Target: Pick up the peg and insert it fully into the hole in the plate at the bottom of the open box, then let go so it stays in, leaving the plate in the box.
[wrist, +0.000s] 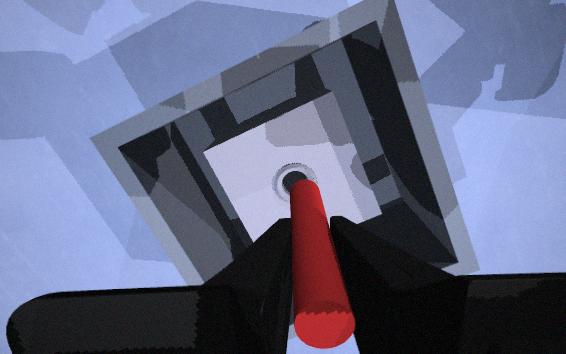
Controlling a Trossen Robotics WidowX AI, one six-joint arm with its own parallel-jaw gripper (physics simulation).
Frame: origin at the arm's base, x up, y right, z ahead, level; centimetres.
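Seen in the pictures: gripper, between the fingertips: [310, 229].
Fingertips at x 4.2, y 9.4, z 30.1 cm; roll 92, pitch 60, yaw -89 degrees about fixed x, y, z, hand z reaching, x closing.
Pixels of each thing's top centre, then the offset from my fingertips to it. "spot": a spot on its surface instead. Level surfaces: height alone.
- red peg, centre of its top: [326, 323] dz +0.1, dx +4.3, dy -0.1 cm
- white square plate, centre of its top: [295, 185] dz +1.1, dx -9.6, dy -1.4 cm
- open grey box, a spot on its surface: [155, 112] spot: dz +4.3, dx -5.9, dy +6.8 cm
- rim, a spot on its surface: [432, 150] spot: dz -6.4, dx -5.9, dy -2.4 cm
- pale blue surface, height of its surface: dx -15.7 cm
A red peg [320, 260] is held between the two black fingers of my gripper [310, 229], which is shut on it. The peg's far end points toward the box and overlaps the lower right edge of the hole in this view. The white square plate [240, 185] lies at the bottom of the open grey box [155, 112]. The dark round hole [291, 179] with a grey ring around it is near the plate's middle, partly hidden by the peg's tip. How far the tip is above the hole cannot be told. The fingers hide the lower part of the box.
The box's walls stand around the plate, with the rim [432, 150] on the right and the rim [160, 215] on the left. A pale blue surface [60, 185] with shadows surrounds the box.
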